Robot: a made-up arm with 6 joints.
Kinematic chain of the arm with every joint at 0, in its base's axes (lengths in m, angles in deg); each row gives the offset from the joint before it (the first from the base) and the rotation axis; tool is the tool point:
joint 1: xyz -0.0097 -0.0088 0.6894 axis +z
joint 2: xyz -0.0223 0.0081 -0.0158 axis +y
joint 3: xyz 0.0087 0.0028 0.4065 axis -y
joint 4: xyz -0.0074 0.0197 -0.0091 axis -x
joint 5: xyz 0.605 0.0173 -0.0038 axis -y
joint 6: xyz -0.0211 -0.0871 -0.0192 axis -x
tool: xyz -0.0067 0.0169 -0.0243
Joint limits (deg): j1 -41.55..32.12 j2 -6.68..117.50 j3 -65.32..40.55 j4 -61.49..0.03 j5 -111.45..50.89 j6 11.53..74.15
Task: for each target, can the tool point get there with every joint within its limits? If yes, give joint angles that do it. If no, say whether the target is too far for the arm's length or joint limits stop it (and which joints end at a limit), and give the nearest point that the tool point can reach.
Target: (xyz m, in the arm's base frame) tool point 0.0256 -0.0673 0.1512
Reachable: yes | joints -7.55 99.95 -25.36 -26.41 -99.03 51.38
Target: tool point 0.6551 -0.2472 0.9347
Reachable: yes | joints -21.59 22.81 20.85 -47.29 -4.59 26.09
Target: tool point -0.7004 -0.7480 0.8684
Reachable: no: joint limits stop it (at a limit: joint 1, joint 2, joint 3, joint 5) | nearest point -0.2257 -0.1862 0.5896 | short by 0.787 m
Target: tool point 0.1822 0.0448 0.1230
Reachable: yes | joints 14.17 92.59 -8.88 -42.57 -29.38 24.37
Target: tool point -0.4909 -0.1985 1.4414
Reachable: no: joint limits stop it (at a limit: joint 1, joint 2, joint 3, joint 4, joint 6) | nearest point 0.1795 -0.2539 1.5026 | short by 0.675 m
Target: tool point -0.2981 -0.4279 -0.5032
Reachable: no: too far | nearest point 0.0789 -0.1648 -0.1152 | short by 0.602 m
